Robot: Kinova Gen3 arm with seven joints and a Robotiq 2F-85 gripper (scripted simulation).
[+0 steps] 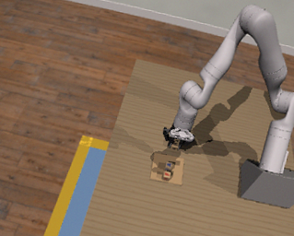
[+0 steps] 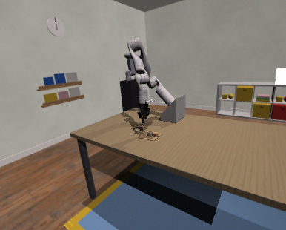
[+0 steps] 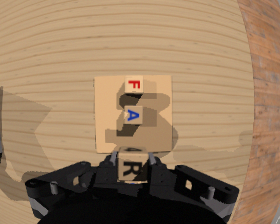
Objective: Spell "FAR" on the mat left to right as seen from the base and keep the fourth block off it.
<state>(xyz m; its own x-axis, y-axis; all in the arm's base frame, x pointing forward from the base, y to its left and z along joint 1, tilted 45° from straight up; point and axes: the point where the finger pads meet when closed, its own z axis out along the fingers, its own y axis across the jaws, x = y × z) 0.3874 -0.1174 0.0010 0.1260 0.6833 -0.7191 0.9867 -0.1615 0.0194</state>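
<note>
Now: the tan mat 50 mm to the left of my hand and 120 mm below it. Also, from my hand: R block: 10 mm below.
</note>
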